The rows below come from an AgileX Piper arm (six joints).
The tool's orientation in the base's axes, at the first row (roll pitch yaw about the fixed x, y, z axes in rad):
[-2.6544, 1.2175, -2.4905]
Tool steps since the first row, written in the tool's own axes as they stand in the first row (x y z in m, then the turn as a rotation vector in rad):
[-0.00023, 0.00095, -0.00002, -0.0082, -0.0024, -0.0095]
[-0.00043, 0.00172, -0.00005, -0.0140, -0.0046, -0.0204]
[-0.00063, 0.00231, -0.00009, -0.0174, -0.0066, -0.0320]
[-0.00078, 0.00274, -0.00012, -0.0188, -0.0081, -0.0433]
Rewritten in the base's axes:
[-0.00013, 0.00097, 0.00007, -0.0063, -0.0018, 0.0110]
[-0.00025, 0.00175, 0.00014, -0.0145, -0.0042, 0.0201]
[-0.00034, 0.00236, 0.00024, -0.0242, -0.0069, 0.0272]
[-0.00041, 0.00280, 0.00032, -0.0342, -0.0095, 0.0322]

